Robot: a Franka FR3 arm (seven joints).
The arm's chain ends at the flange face. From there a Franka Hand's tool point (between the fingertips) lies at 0.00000 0.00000 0.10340 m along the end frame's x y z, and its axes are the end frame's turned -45 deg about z.
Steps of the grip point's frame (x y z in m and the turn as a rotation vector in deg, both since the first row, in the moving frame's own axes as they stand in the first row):
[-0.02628 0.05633 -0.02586 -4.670 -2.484 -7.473]
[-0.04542 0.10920 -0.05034 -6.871 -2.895 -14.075]
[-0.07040 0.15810 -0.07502 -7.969 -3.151 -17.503]
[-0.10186 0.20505 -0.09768 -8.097 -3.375 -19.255]
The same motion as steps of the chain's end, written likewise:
[0.01788 0.04951 -0.02542 -5.059 1.546 -7.473]
[0.03857 0.09765 -0.04947 -6.906 2.811 -14.075]
[0.05384 0.14859 -0.07387 -7.863 3.407 -17.503]
[0.06464 0.20371 -0.09648 -8.112 3.339 -19.255]

